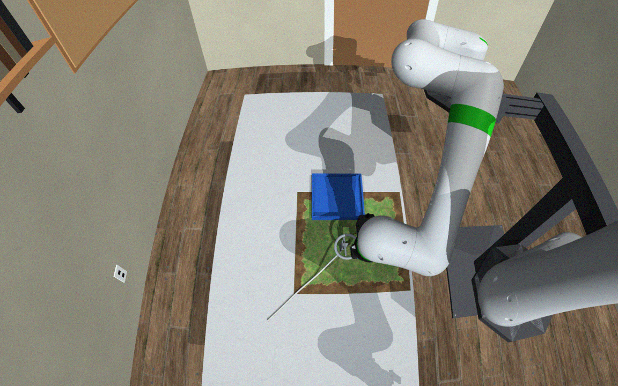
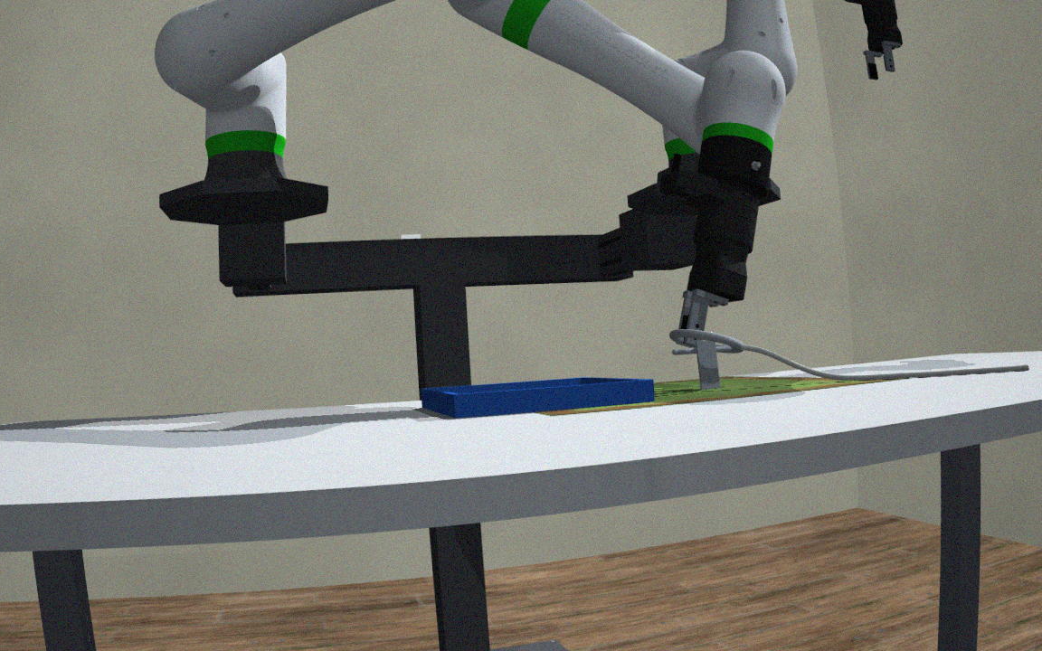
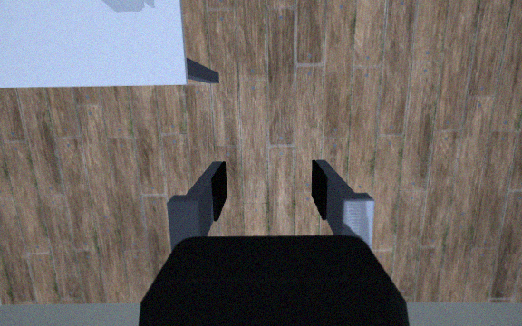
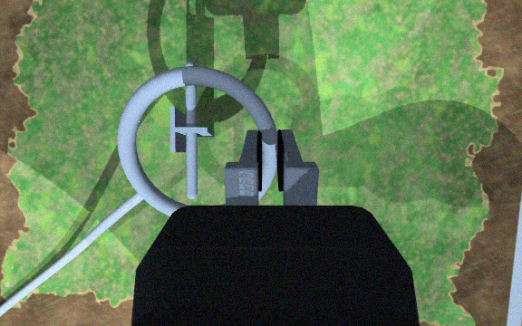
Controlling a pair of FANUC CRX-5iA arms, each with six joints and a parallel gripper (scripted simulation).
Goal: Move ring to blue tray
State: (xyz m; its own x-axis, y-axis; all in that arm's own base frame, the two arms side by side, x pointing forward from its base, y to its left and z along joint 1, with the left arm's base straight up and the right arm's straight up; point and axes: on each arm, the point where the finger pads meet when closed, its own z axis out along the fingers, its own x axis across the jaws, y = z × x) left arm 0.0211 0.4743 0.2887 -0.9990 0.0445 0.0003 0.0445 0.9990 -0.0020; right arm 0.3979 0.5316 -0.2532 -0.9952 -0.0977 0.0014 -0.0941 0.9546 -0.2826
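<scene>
Now: right hand 40 mm short of the grey ring and 10 mm above it. Also, from my right hand: blue tray 220 mm to the right, 60 mm below, 60 mm ahead; grey stake 50 mm ahead, 40 mm below, 10 mm to the right; mat 80 mm below, 50 mm to the right, 20 mm ahead.
</scene>
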